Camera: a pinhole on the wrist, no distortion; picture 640 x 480 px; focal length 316.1 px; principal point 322.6 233.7 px. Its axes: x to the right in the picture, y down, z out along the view. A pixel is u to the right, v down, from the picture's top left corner.
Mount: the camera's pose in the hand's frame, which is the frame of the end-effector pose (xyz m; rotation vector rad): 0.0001 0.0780 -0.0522 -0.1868 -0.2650 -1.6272
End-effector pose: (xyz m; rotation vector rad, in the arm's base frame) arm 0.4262 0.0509 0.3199 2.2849 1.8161 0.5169
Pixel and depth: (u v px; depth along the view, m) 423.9 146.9 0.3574
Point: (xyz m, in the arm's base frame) 0.5897 -0.0594 0.0345
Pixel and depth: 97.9 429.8 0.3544
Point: 0.9241 0.1881 0.2843
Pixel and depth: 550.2 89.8 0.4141
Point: 0.4669 -0.1173 -0.1287
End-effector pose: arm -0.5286 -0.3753 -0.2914 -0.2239 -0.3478 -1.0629
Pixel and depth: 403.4 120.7 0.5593
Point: -0.6196 0.0414 0.0912
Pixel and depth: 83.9 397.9 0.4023
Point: -0.0640 -0.2390 0.0260
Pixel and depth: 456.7 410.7 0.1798
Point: -0.4713 -0.3724 -0.1224
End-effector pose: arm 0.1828 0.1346 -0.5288 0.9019 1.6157 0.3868
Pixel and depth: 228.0 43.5 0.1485
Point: 0.3097 0.1601 -0.3705
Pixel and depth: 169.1 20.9 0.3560
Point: 0.5220 0.1406 -0.1790
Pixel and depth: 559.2 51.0 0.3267
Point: 0.4672 -0.1301 -0.4974
